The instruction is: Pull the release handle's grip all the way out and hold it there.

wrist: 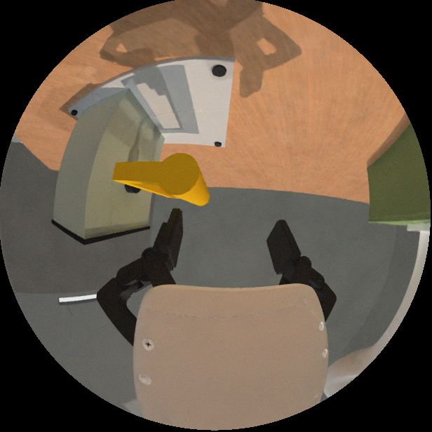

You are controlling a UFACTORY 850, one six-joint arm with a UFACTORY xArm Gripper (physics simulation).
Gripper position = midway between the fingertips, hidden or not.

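The gripper [229,226] shares the scene with a grey base plate [188,98].
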